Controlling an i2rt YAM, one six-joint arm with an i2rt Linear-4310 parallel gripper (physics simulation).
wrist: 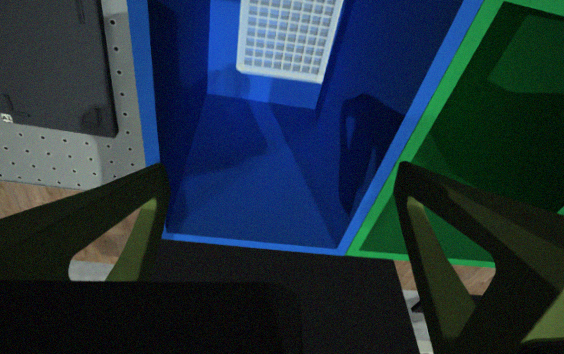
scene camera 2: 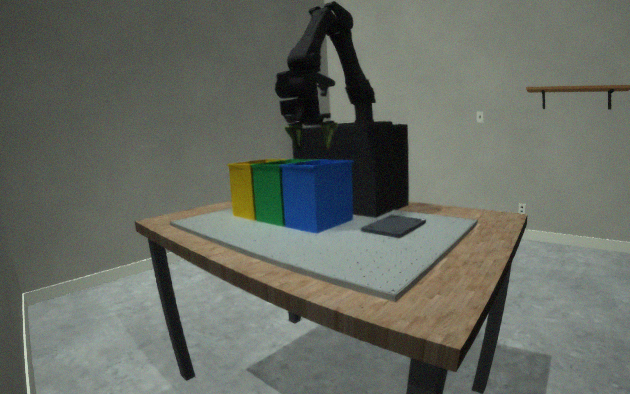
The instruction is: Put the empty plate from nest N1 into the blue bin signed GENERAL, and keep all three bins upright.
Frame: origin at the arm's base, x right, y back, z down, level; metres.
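Seen in the pictures: gripper, between the fingertips: [wrist: 281,176] [scene camera 2: 313,149]; arm's base, origin of its link: [scene camera 2: 364,125].
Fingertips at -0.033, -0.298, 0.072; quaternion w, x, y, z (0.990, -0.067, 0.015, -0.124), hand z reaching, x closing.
Offsets run from my fingertips to a thing's top centre, as dx, dy, dz. Level surfaces: height alone.
The clear plate @[+0.011, -0.002, +0.201] [wrist: 287,40] with a grid of square wells is inside the blue bin @[+0.001, +0.015, +0.038] [scene camera 2: 320,197] [wrist: 260,205], at the top of the wrist view, where its upper part is cut off by the frame. How it rests in there is hard to tell. The plate does not show in the scene view. My gripper [scene camera 2: 312,140] [wrist: 281,176] is open and empty, above the bins, with its fingers either side of the blue bin's near end in the wrist view. The green bin @[+0.131, +0.006, +0.038] [scene camera 2: 268,195] [wrist: 530,125] and the yellow bin @[+0.262, -0.002, +0.038] [scene camera 2: 241,192] stand upright beside the blue bin, which is upright too.
A dark flat nest @[-0.208, +0.096, +0.203] [scene camera 2: 394,226] [wrist: 55,65] lies beside the blue bin on the grey perforated board @[dz +0.217] [scene camera 2: 320,255] [wrist: 65,155]. The black arm base [scene camera 2: 385,170] stands behind the bins. The wooden table @[dz +0.230] [scene camera 2: 430,320] carries the board.
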